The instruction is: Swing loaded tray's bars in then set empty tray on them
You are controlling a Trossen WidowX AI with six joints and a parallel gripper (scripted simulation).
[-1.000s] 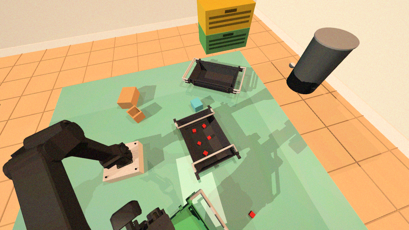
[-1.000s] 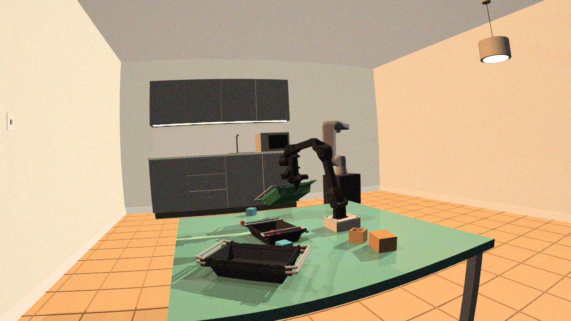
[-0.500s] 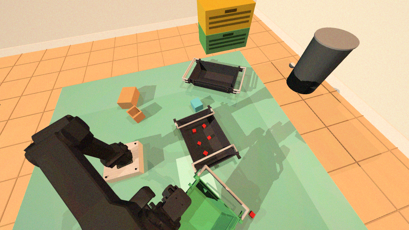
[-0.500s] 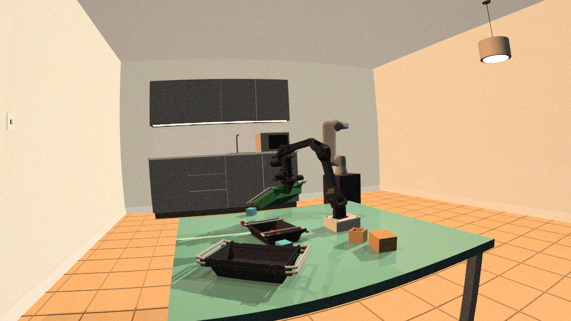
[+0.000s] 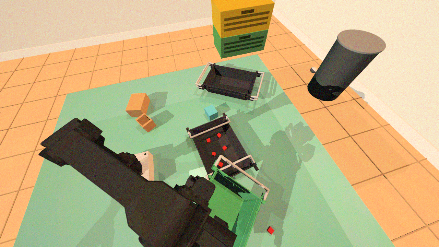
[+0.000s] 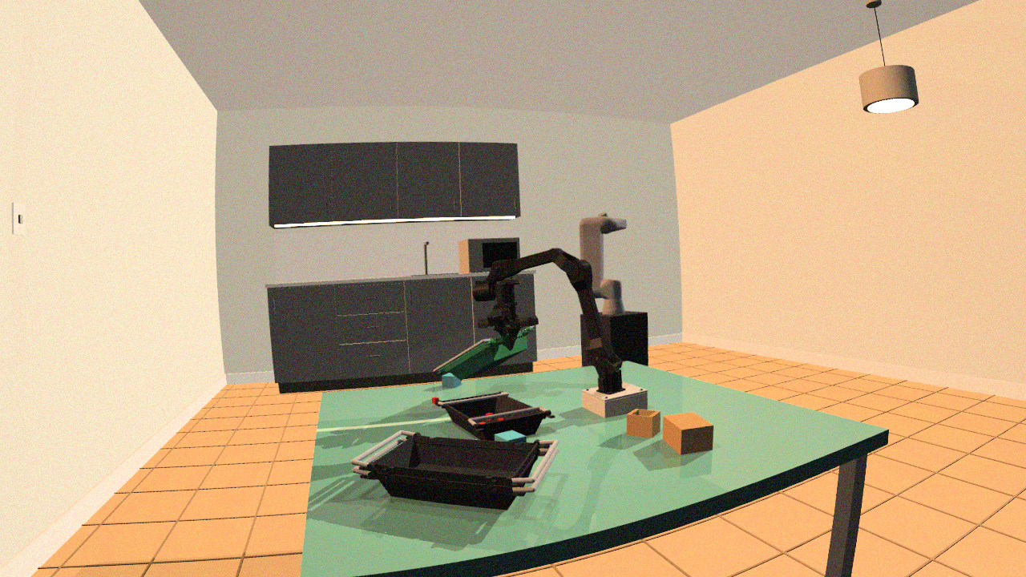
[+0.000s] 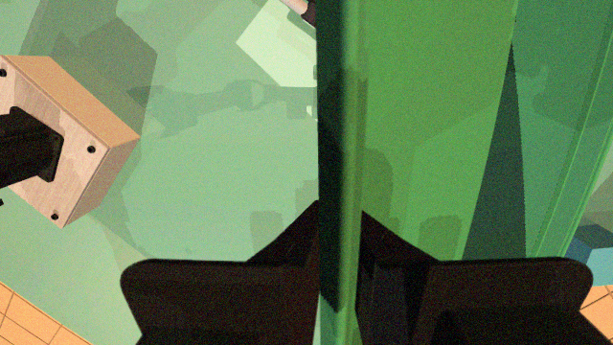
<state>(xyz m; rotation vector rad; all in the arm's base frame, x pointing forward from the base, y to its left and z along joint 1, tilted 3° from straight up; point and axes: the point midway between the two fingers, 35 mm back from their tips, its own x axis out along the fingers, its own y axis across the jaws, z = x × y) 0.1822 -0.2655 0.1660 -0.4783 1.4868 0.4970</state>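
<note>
The green tray is 5 cm ahead of my gripper tip, 7 cm to the right of it and 1 cm below it.
</note>
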